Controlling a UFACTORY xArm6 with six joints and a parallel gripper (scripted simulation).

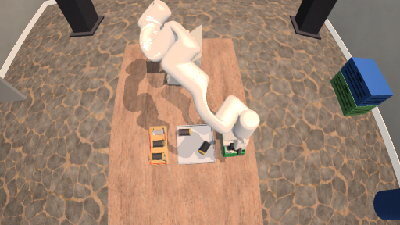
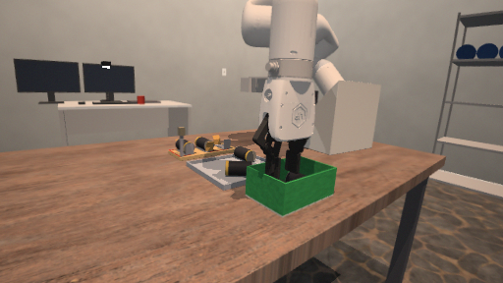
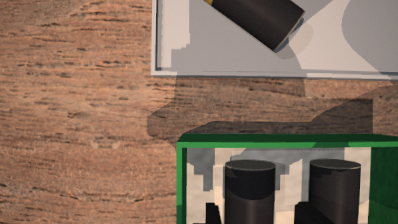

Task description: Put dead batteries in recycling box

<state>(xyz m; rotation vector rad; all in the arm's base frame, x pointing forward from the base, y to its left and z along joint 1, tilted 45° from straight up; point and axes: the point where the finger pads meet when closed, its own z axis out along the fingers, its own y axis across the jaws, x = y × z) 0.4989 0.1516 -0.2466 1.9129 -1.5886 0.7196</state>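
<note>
My hand is 19 cm to the left of the grey tray and 7 cm above it. The rest, counted from my hand: green recycling box 5 cm below, 3 cm behind, 1 cm to the right.
</note>
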